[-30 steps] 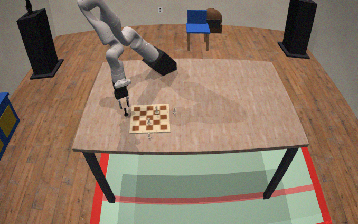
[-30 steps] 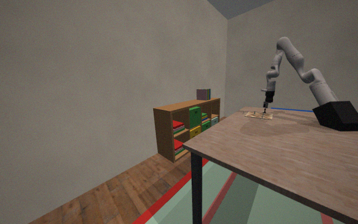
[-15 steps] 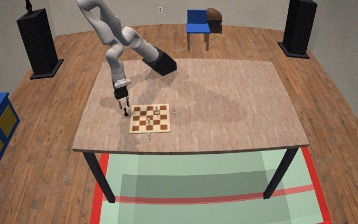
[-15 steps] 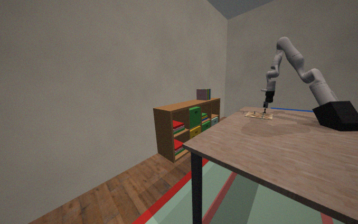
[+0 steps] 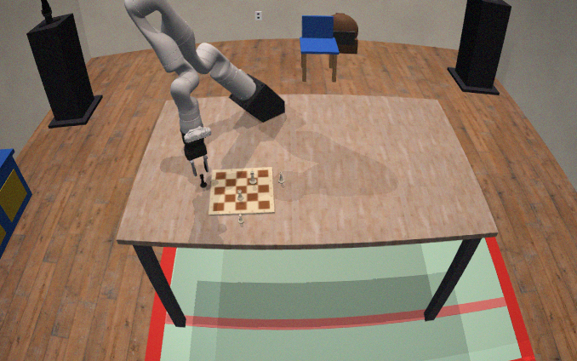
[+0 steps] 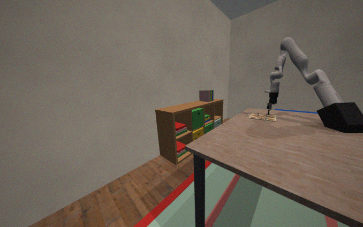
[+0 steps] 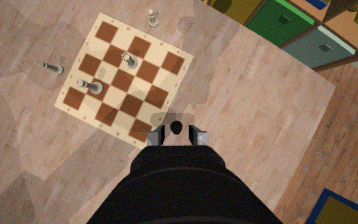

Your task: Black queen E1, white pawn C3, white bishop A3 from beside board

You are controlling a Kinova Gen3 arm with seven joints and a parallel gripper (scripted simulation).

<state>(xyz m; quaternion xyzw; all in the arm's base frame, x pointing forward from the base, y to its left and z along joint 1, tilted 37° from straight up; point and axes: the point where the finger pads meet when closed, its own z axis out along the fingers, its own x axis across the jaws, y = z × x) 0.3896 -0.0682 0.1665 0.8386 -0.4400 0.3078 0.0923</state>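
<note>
The black queen lies 50 mm below my hand. Also, from my hand: white pawn: 170 mm ahead, 150 mm to the left, 60 mm below; then chessboard: 30 mm ahead, 140 mm to the left, 80 mm below.
</note>
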